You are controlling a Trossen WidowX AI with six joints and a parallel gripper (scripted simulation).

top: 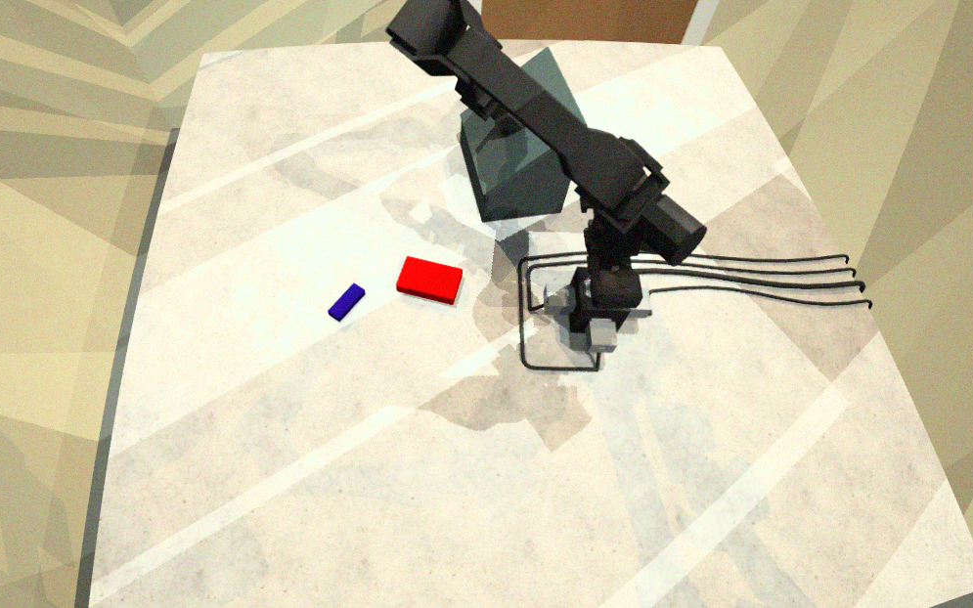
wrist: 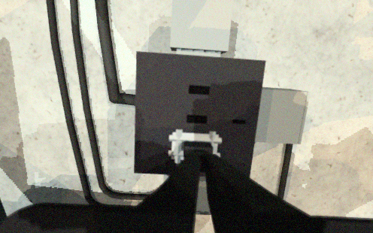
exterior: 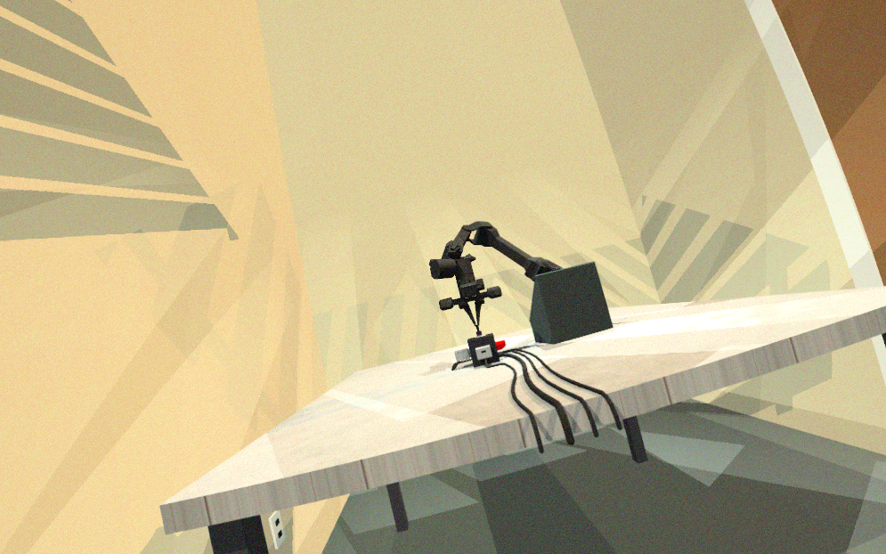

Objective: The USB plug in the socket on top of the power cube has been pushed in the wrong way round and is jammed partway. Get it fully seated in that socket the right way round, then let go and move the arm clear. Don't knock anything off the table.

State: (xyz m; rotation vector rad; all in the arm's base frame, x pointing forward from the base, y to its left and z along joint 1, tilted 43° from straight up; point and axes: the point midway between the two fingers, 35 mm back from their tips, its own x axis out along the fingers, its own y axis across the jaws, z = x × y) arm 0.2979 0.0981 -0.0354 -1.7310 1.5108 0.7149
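Right now my gripper tip is 20 mm above the USB plug. From my gripper tip the other things lie so: red block: 60 mm behind, 250 mm to the right, 100 mm below; then blue block: 20 mm behind, 380 mm to the right, 100 mm below.
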